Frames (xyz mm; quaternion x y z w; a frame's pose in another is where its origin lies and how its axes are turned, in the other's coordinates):
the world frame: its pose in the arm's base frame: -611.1 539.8 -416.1 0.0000 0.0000 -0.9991 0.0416
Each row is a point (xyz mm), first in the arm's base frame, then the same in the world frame.
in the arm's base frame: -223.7 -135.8 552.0
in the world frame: -329.9 705.5 968.1
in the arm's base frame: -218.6 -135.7 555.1
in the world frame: -335.0 705.8 971.2
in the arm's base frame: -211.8 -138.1 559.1
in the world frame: -341.6 708.7 975.2
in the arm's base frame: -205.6 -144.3 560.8
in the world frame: -347.2 715.4 976.9
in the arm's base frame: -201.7 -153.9 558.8
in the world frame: -350.3 725.3 974.9
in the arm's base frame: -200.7 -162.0 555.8
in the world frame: -350.6 733.5 971.9
